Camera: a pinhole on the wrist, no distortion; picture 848 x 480 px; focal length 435.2 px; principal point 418.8 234.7 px. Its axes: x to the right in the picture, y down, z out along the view. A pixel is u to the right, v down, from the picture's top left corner.
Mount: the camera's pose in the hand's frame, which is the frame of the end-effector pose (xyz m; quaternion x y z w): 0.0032 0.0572 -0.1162 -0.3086 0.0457 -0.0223 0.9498
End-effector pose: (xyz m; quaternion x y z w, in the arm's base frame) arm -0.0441 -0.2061 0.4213 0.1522 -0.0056 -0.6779 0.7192
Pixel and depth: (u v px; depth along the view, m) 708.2 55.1 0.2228
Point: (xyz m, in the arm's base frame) 0.0468 -0.3928 0.5120
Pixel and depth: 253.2 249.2 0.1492
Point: 0.1000 -0.1646 0.4683
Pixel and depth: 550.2 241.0 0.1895
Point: 0.1174 -0.2842 0.4724
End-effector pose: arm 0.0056 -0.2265 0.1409 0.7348 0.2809 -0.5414 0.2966
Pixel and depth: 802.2 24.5 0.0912
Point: 0.0941 -0.2474 0.0672
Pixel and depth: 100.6 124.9 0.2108
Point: 0.0208 -0.4083 0.2624
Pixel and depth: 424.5 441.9 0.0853
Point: 0.1566 -0.2655 0.1634
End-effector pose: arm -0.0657 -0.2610 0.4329 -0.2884 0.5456 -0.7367 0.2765
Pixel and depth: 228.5 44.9 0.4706
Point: 0.3476 -0.4499 0.3344
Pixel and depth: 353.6 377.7 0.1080
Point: -0.0863 -0.2662 0.2764
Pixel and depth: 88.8 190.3 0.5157
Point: 0.4546 -0.3369 0.1462
